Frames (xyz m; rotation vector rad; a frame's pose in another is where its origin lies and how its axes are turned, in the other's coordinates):
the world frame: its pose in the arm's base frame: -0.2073 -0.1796 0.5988 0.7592 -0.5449 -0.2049
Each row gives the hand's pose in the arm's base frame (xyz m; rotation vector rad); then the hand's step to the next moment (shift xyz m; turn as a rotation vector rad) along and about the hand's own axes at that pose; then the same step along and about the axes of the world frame.
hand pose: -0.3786 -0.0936 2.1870 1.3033 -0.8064 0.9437
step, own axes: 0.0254 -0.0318 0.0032 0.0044 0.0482 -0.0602
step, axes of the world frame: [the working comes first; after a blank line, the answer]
step, axes of the arm's base frame: 0.0396 -0.0009 0.0100 -0.0437 0.0612 0.0174

0.0376 0.0057 -0.0147 -0.0525 0.0566 -0.0027
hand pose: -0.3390 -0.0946 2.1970 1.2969 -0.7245 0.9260
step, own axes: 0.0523 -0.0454 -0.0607 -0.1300 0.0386 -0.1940
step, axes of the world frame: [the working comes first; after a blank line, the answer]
step, axes of the arm's base frame: 0.0612 0.0672 0.0149 -0.1055 0.1717 -0.1241

0.0328 0.0574 -0.0641 -0.2008 0.0374 -0.1197
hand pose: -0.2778 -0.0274 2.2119 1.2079 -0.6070 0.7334
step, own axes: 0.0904 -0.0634 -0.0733 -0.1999 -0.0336 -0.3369
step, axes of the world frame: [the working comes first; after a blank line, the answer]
step, axes of the arm's base frame: 0.1085 0.0752 0.0117 -0.0889 0.2843 -0.2567

0.0685 0.0601 -0.0963 -0.2801 0.0246 -0.2748
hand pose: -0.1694 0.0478 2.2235 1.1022 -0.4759 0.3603
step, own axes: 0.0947 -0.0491 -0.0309 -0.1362 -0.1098 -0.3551
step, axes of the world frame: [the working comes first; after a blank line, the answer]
step, axes of the arm's base frame: 0.1104 0.0121 0.0019 0.0066 0.2723 -0.2873

0.0894 0.0081 -0.0654 -0.2073 -0.0070 -0.3372
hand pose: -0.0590 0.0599 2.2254 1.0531 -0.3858 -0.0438
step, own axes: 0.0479 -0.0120 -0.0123 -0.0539 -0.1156 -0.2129
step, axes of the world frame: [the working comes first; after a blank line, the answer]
step, axes of the arm's base frame: 0.0505 -0.0061 -0.0017 0.0372 0.1323 -0.2067

0.0441 -0.0064 -0.0245 -0.0985 -0.0509 -0.2220
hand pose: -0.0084 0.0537 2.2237 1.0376 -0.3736 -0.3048
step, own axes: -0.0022 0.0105 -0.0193 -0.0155 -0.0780 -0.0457
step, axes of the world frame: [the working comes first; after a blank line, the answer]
step, axes of the arm's base frame: 0.0072 0.0209 0.0001 0.0008 0.0047 -0.0916

-0.0015 0.0148 -0.0163 -0.0371 -0.0608 -0.0578
